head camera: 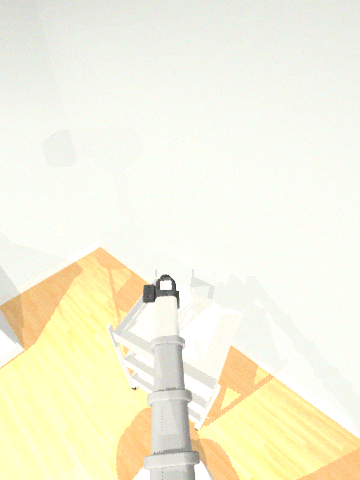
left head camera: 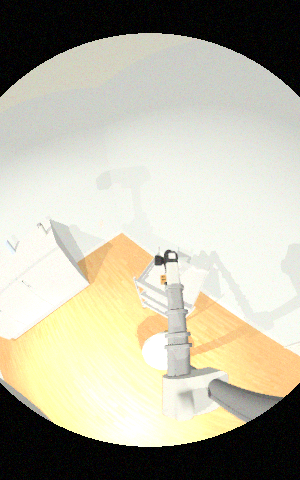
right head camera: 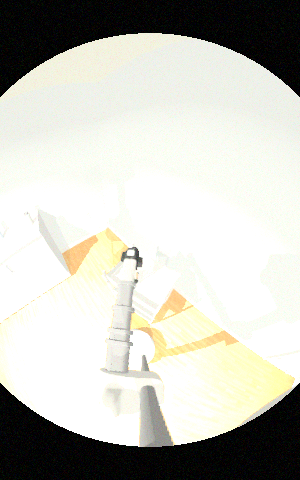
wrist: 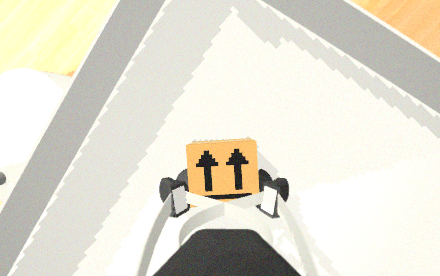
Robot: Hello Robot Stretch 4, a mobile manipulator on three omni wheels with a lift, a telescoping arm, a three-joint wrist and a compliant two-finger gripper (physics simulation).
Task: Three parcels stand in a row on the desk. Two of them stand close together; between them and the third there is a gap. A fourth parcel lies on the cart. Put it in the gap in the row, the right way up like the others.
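Seen in the pictures: gripper, between the fingertips: [left head camera: 165, 280] [right head camera: 136, 277] [wrist: 223, 184]; robot's base, origin of its link: [left head camera: 162, 349] [right head camera: 134, 347].
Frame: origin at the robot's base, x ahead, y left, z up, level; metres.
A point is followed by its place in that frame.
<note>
The fourth parcel [wrist: 222, 167] {x 0.548, y 0.020, z 0.686 m} [left head camera: 163, 279] {x 0.532, y 0.016, z 0.686 m} is a small orange box with two black arrows and a black bar on the face turned to the wrist camera. The arrows point to the top of the wrist view, and the box is turned slightly there. My gripper [wrist: 223, 184] {x 0.549, y -0.005, z 0.642 m} is shut on it, with one fingertip against each side. The parcel is over the white top of the cart [wrist: 72, 125] {x 0.419, y 0.053, z 0.671 m} [left head camera: 197, 280] {x 0.533, y -0.253, z 0.635 m} [head camera: 142, 320] {x 0.602, y 0.108, z 0.635 m}; whether it touches the top cannot be told. In the head view the arm and wrist hide the parcel. The row of three parcels does not show plainly.
The cart has raised grey rims and stands close to the white wall [head camera: 200, 125] {x 1.053, y -0.162, z 1.332 m}. A white cabinet [left head camera: 45, 275] {x 0.523, y 1.184, z 0.615 m} [right head camera: 37, 265] {x 0.569, y 1.140, z 0.509 m} with handles stands at the left. A white round body [left head camera: 156, 352] {x -0.016, y 0.067, z 0.187 m} is on the wooden floor [left head camera: 100, 350] {x -0.079, y 0.686, z -0.027 m} beside the arm.
</note>
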